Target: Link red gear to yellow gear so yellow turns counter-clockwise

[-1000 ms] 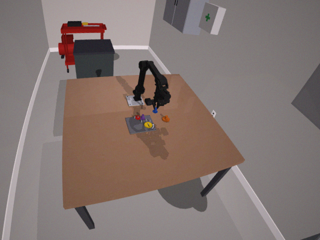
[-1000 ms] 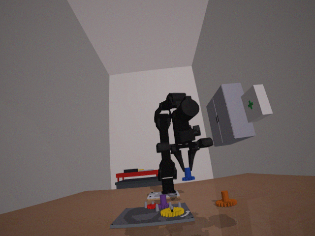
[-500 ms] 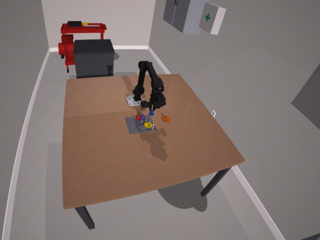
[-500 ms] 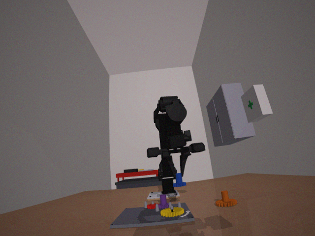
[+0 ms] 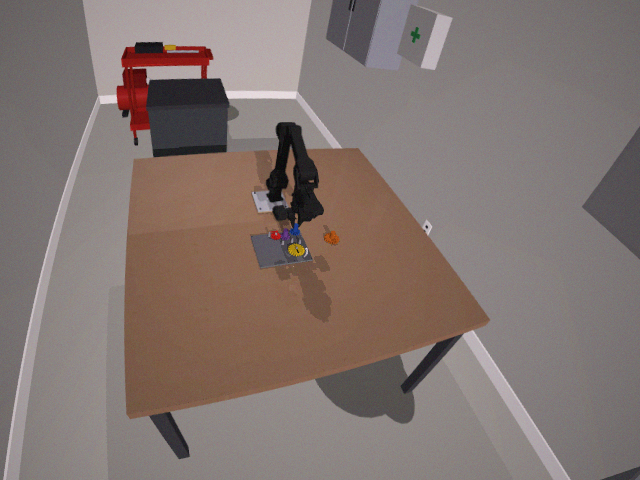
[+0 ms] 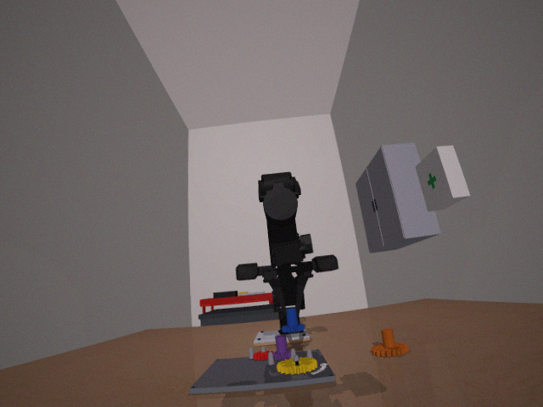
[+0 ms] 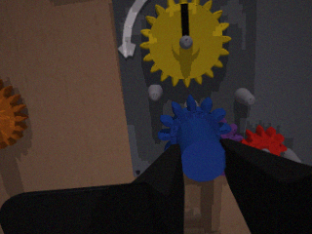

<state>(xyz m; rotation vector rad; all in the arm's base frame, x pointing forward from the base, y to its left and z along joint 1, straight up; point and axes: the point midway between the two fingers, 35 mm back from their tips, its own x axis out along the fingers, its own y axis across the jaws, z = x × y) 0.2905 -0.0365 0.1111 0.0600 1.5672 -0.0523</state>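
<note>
My gripper tip is now 6 cm above the purple gear, 3 cm past it and 2 cm to the left of it. The rest, counted from my gripper tip: blue gear: 1 cm below; then yellow gear: 7 cm below, 5 cm ahead, 1 cm to the right; then red gear: 7 cm below, 6 cm to the right, 5 cm behind.
</note>
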